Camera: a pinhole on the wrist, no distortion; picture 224 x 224 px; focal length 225.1 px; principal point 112.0 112.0 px. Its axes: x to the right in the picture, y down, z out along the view. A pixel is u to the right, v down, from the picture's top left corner.
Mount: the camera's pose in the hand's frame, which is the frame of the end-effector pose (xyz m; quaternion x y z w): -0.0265 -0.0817 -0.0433 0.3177 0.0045 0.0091 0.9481
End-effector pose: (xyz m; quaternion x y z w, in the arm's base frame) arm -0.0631 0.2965 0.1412 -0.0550 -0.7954 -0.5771 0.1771
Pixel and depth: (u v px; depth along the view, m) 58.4 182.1 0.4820
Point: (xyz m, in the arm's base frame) -0.1046 0.6341 -0.2519
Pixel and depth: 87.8 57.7 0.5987
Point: -0.2274 0.4485 -0.4829
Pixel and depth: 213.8 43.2 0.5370
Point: -0.4913 0.3637 -0.3355
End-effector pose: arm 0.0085 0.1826 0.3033 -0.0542 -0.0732 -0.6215 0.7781
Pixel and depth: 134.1 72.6 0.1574
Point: -0.1896 0.1583 0.3650
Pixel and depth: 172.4 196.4 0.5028
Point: -0.2146 0.1057 0.7856
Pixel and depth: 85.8 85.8 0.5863
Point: -0.5064 0.2230 0.6619
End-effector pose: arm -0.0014 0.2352 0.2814 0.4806 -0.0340 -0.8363 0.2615
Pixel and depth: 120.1 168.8 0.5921
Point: -0.5575 0.4081 0.4604
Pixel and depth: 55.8 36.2 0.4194
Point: -0.3035 0.6396 0.3504
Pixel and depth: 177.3 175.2 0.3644
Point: -0.3765 0.3233 0.3146
